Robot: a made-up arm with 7 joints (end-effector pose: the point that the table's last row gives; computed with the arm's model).
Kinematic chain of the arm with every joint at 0, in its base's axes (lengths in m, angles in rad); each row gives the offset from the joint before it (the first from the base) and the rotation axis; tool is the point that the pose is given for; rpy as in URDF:
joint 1: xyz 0 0 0.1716 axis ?
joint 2: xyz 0 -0.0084 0.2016 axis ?
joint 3: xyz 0 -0.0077 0.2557 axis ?
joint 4: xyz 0 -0.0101 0.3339 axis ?
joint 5: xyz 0 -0.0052 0.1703 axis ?
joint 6: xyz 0 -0.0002 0.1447 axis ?
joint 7: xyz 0 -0.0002 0.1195 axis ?
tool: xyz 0 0 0 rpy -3.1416 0 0
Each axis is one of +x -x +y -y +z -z.
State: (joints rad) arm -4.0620 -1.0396 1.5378 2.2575 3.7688 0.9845 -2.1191
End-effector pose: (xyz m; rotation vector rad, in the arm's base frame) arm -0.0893 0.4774 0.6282 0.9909 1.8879 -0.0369
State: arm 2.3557 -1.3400 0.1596 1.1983 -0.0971 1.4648 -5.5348
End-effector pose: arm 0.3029 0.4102 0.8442 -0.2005 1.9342 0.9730
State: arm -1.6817 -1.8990 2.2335 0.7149 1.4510 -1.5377 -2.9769
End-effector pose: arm 0.3208 -0.7513 0.0641 -0.9859 -2.2045 -0.0434
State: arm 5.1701 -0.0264 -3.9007 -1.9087 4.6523 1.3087 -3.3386
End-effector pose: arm 0.0081 0.3210 0.8498 -0.9336 -1.4564 1.7396
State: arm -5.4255 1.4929 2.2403 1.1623 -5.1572 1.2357 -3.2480
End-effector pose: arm 0.2706 -0.6389 0.7313 1.8732 -2.2662 0.4858
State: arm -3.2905 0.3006 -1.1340 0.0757 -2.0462 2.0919 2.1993
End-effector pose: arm -0.1726 -0.0173 1.2072 0.8068 -1.1638 -0.6480
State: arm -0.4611 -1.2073 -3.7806 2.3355 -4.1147 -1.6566 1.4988
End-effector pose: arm -0.2222 -0.3188 0.4068 1.5923 -1.8665 -0.7810
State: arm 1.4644 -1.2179 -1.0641 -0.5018 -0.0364 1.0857 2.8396
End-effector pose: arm -0.1936 0.9013 0.6776 -0.5152 -2.4482 1.3550
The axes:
joint 1: -z
joint 2: +y
joint 3: -z
joint 4: +y
joint 5: -z
joint 6: +y
joint 7: -z

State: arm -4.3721 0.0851 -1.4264 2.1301 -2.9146 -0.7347 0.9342
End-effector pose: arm 0.2269 -0.1884 0.6748 -0.2469 -0.1475 0.5819
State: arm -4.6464 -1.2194 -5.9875 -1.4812 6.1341 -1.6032 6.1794
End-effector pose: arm 0.0833 0.5739 0.2483 -0.8808 0.7728 0.9144
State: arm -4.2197 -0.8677 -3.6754 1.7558 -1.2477 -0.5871 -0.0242
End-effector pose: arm 0.1738 0.6577 0.4178 -0.4578 -0.9595 2.8031
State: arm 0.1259 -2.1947 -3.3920 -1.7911 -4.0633 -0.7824 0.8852
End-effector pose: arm -0.6728 0.1183 0.3768 -2.5616 0.0009 -1.2587
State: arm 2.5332 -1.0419 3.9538 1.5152 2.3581 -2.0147 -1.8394
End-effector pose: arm 0.5465 0.2149 0.4425 -0.8959 0.9303 -2.0407
